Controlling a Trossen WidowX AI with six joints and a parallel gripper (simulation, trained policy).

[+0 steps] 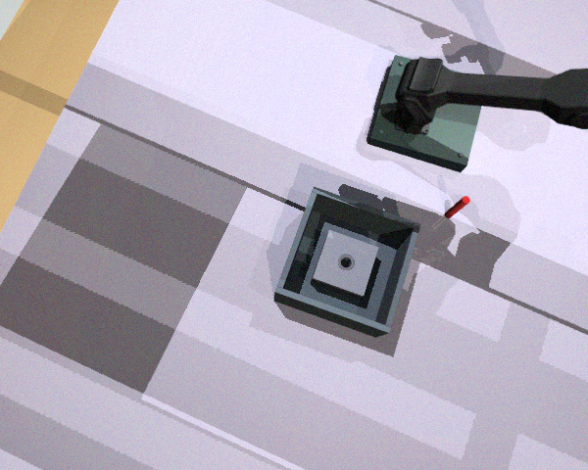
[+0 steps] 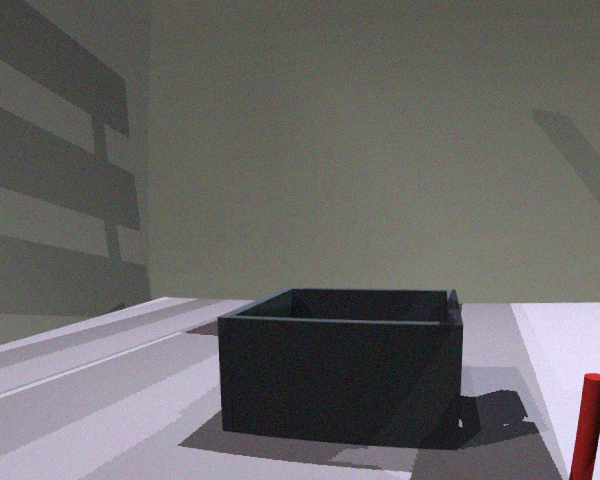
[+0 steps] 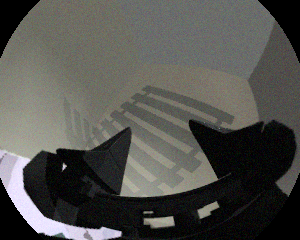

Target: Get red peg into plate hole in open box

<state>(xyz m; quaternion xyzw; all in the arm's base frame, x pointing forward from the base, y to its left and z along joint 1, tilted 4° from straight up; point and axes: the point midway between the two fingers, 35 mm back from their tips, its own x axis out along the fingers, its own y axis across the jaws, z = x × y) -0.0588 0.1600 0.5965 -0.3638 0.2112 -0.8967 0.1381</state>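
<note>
The red peg lies 620 mm below my gripper tip, 230 mm ahead of it and 20 mm to the right of it. Also, from my gripper tip: dark box 630 mm below, 370 mm ahead, 210 mm to the right; then grey plate 610 mm below, 370 mm ahead, 210 mm to the right.
</note>
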